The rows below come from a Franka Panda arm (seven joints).
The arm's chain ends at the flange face. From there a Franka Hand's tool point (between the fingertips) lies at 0.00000 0.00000 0.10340 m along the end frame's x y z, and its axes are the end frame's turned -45 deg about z.
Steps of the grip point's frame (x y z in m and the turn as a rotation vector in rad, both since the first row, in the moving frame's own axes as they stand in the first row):
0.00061, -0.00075, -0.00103, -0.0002, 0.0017, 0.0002
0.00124, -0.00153, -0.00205, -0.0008, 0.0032, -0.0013
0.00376, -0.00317, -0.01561, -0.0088, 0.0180, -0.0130
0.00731, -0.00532, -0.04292, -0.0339, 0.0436, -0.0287
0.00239, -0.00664, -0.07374, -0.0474, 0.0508, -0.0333
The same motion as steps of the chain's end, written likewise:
-0.00024, -0.00085, -0.00103, 0.0011, 0.0013, 0.0002
-0.00050, -0.00178, -0.00205, 0.0017, 0.0028, -0.0013
-0.00154, -0.00421, -0.01559, 0.0065, 0.0190, -0.0130
-0.00425, -0.00814, -0.04276, 0.0069, 0.0548, -0.0287
-0.01017, -0.00602, -0.07349, 0.0024, 0.0694, -0.0333

